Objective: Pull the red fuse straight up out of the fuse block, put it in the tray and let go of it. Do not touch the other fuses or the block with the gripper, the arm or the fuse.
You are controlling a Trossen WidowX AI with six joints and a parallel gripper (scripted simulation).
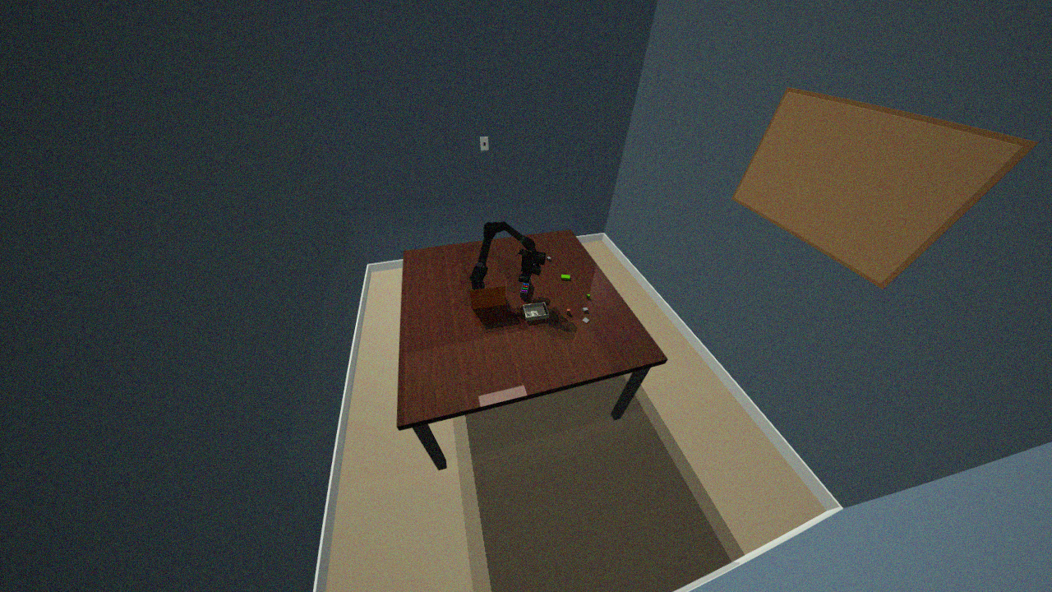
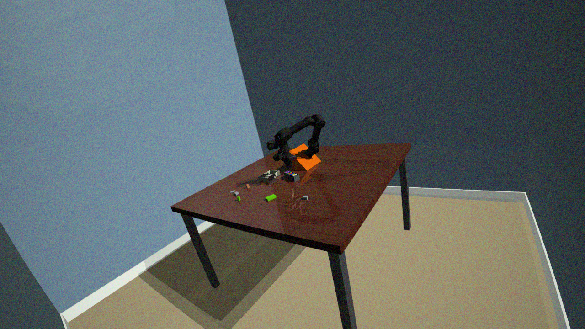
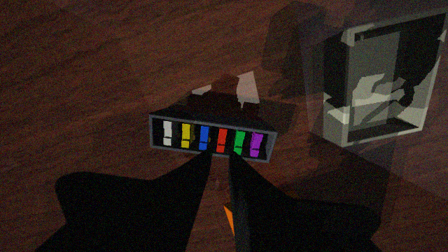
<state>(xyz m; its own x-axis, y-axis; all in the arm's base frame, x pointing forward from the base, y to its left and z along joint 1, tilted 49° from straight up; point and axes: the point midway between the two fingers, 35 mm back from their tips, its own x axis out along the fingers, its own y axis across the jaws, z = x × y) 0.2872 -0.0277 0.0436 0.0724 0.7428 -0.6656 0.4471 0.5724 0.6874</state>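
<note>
My gripper tip is 5 cm above the red fuse. Round my gripper tip: pale tray (20 cm to the right, 7 cm below).
</note>
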